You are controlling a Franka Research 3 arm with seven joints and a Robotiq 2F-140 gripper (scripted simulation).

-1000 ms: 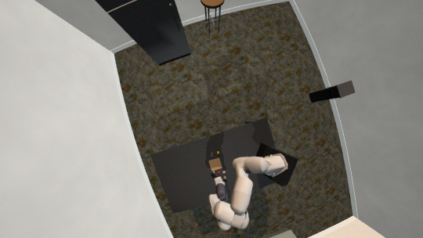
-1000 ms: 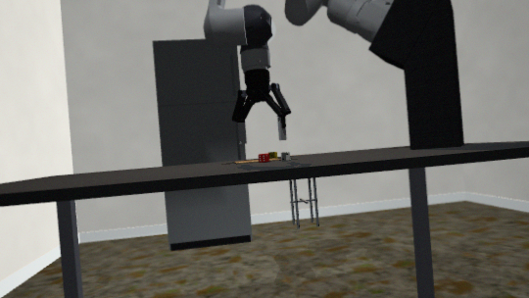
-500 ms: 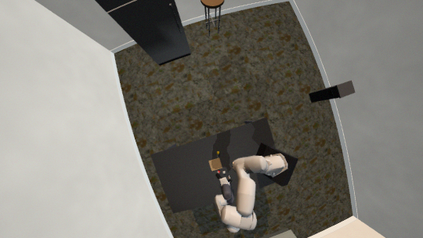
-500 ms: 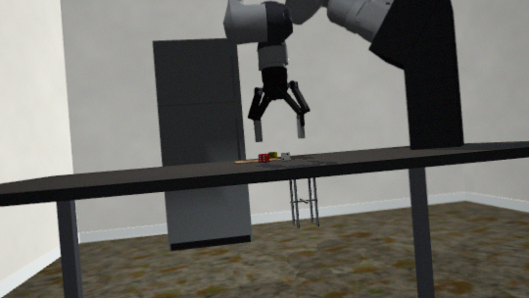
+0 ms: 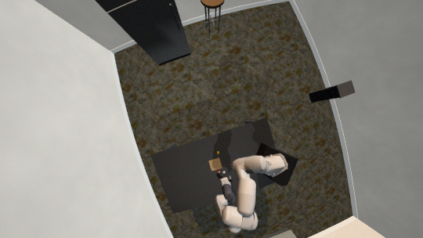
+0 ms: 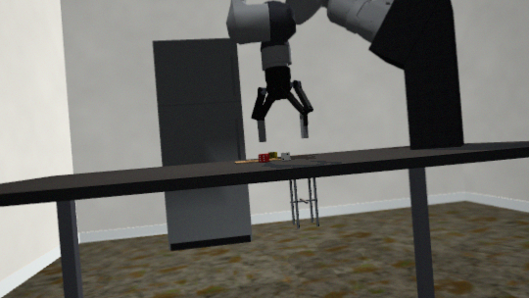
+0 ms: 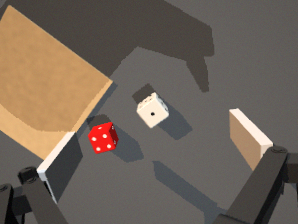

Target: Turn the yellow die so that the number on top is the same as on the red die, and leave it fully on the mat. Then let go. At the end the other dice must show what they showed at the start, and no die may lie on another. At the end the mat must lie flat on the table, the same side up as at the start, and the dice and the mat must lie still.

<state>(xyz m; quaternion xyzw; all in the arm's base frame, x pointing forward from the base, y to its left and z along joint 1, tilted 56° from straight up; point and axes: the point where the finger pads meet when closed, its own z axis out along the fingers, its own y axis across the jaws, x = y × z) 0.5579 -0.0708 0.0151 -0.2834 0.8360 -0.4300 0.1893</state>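
Now: hand 1 cm past the white die and 6 cm above it. From my hand the other things lie so: red die 4 cm ahead, 5 cm to the right, 6 cm below; then tan mat 1 cm ahead, 15 cm to the right, 7 cm below; then yellow die 11 cm behind, 24 cm to the right, 6 cm below.
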